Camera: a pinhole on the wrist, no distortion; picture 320 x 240 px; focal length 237.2 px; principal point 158.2 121.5 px. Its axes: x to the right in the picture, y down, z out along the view. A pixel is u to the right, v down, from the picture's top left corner.
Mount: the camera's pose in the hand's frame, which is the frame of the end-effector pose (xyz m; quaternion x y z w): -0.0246 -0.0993 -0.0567 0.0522 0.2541 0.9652 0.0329
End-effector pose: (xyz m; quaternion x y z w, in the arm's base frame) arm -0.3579 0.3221 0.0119 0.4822 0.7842 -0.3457 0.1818
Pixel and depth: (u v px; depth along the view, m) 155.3 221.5 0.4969
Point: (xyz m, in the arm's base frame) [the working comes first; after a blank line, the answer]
In the camera's frame: -0.0061 0.2095 0.4969

-0.4310 -0.0112 -0.3243
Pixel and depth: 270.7 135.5 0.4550
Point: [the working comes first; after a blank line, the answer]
In the camera's frame: 0.2158 0.0269 0.4550

-0.1839 -0.0247 -0.1724
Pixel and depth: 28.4 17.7 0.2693
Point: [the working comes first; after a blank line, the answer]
In the camera's frame: -0.1474 -0.1178 0.2693

-0.3302 0.3814 -0.2035
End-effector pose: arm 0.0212 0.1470 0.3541 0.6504 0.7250 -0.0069 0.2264
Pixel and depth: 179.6 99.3 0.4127
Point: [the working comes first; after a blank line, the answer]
In the camera's frame: 0.0372 -0.0386 0.4127

0.2438 0.0707 0.1422
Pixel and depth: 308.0 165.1 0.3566
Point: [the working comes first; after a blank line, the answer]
In the camera's frame: 0.2252 0.0655 0.3566

0.1644 -0.1356 0.1631
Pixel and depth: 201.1 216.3 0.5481
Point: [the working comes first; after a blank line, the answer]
In the camera's frame: 0.0991 0.2191 0.5481

0.1822 -0.0805 -0.1067
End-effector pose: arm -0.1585 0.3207 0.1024 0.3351 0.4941 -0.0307 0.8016
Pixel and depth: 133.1 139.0 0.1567
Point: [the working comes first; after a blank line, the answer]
In the camera's frame: -0.0166 0.0116 0.1567

-0.1024 0.2495 0.1008
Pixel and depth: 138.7 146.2 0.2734
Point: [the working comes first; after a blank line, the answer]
In the camera's frame: -0.0225 0.0285 0.2734

0.0071 0.2253 0.1378
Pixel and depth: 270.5 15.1 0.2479
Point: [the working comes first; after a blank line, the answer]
In the camera's frame: 0.1174 -0.1112 0.2479

-0.0775 0.3258 0.2876
